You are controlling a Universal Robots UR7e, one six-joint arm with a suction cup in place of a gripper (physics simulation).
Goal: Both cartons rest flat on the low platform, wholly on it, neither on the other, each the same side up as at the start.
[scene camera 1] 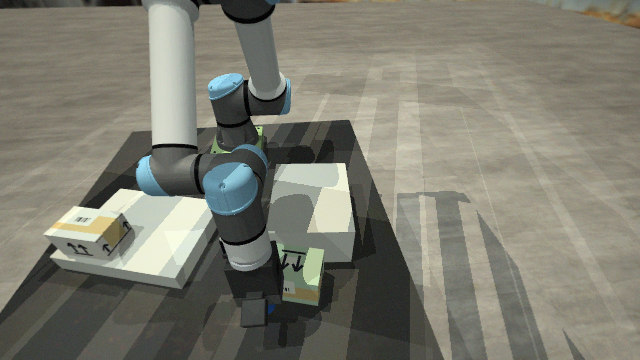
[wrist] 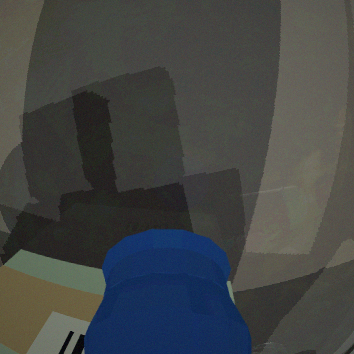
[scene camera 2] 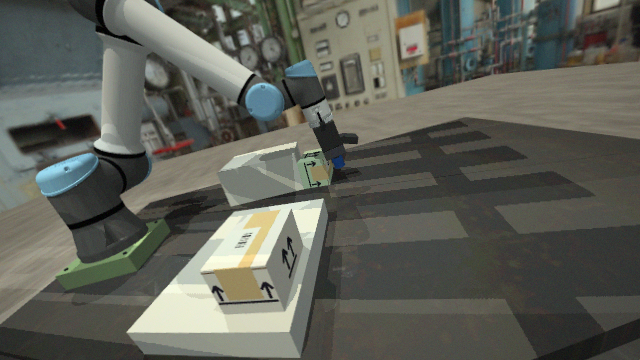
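Where they show: hand, its tool point: [wrist: 165,279] [scene camera 2: 339,165]; arm's base, origin of its link: [scene camera 1: 238,139] [scene camera 2: 116,243].
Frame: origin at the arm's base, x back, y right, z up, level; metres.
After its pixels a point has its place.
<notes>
The green carton [scene camera 1: 302,267] @[x -0.583, y -0.207, z 0.046 m] [scene camera 2: 314,172] @[x -0.554, y -0.118, z 0.006 m] [wrist: 50,287] @[x -0.616, y -0.197, z -0.020 m] lies on its side against the front of the taller block, its arrows pointing away from the block and its taped, barcoded face outward. My suction cup [scene camera 1: 270,308] [scene camera 2: 339,161] [wrist: 167,245] is near one end of that face and looks slightly apart from it, holding nothing; the exact gap is partly hidden by the tool. The white carton [scene camera 1: 82,225] @[x -0.447, y 0.281, z 0.080 m] [scene camera 2: 245,245] @[x -0.433, y 0.304, z 0.079 m] stands upright, arrows up, at one end of the low platform [scene camera 1: 175,225] @[x -0.401, y 0.115, z 0.003 m] [scene camera 2: 175,320] @[x -0.310, y 0.321, z 0.003 m]. It rests flat on top.
The taller white block [scene camera 1: 330,175] @[x -0.325, y -0.301, z 0.076 m] [scene camera 2: 260,175] @[x -0.388, y -0.140, z 0.035 m] stands behind the green carton. The low platform lies to its left in scene camera 1. The arm's green base plate [scene camera 2: 120,265] @[x -0.061, y 0.089, z -0.018 m] is behind them. Everything stands on the dark mat [scene camera 1: 375,320] @[x -0.670, y -0.355, z -0.045 m] [scene camera 2: 425,270] @[x -0.669, y 0.311, z -0.044 m].
</notes>
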